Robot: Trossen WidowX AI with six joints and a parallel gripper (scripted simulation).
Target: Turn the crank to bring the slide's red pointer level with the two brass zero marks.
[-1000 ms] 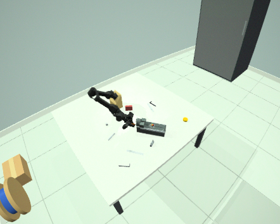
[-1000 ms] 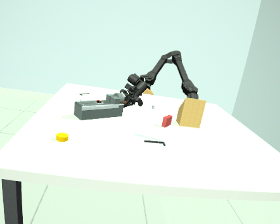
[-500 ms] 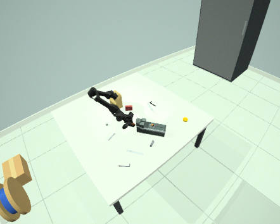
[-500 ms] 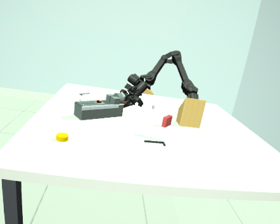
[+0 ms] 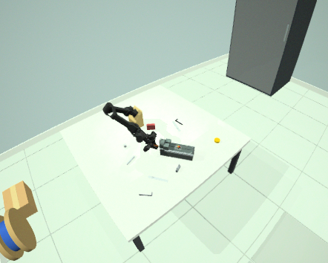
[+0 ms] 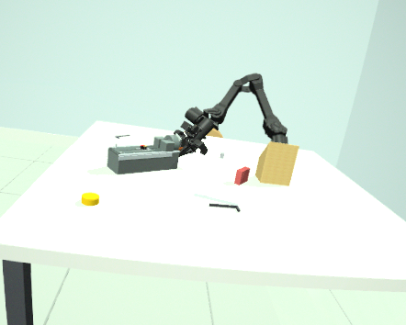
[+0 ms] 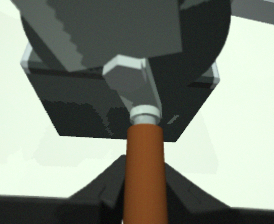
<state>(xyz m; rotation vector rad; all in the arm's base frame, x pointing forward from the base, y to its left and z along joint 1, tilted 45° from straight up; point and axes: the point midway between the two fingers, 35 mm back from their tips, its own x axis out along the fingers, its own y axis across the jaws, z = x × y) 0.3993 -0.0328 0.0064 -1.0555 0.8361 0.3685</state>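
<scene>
The orange crank handle is 30 mm above my gripper tip, 10 mm to the right of it and 10 mm behind it. The rest, counted from my gripper tip: yellow disc (480 mm to the left, 190 mm ahead, 20 mm below); then black hex key (360 mm to the left, 220 mm behind, 30 mm below); then red pointer (120 mm to the left, 120 mm ahead, 50 mm above).
</scene>
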